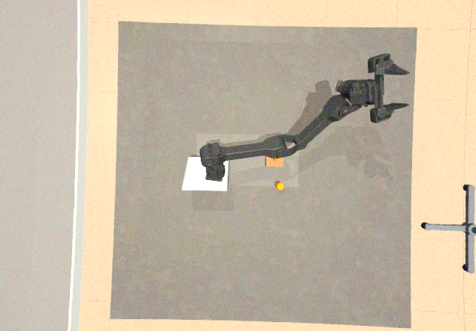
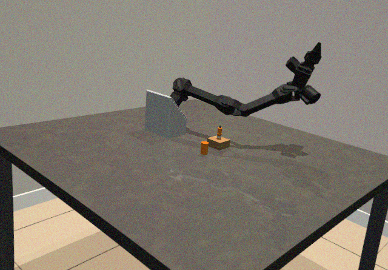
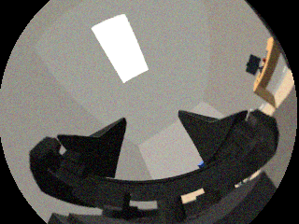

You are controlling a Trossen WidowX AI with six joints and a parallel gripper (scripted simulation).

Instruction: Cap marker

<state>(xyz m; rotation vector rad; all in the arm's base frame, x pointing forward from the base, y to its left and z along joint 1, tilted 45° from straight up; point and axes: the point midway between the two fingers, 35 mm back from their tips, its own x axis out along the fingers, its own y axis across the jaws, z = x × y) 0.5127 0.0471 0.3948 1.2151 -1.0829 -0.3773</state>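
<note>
My gripper tip is now 440 mm above the orange cap, 340 mm to the left of it and 230 mm past it.
</note>
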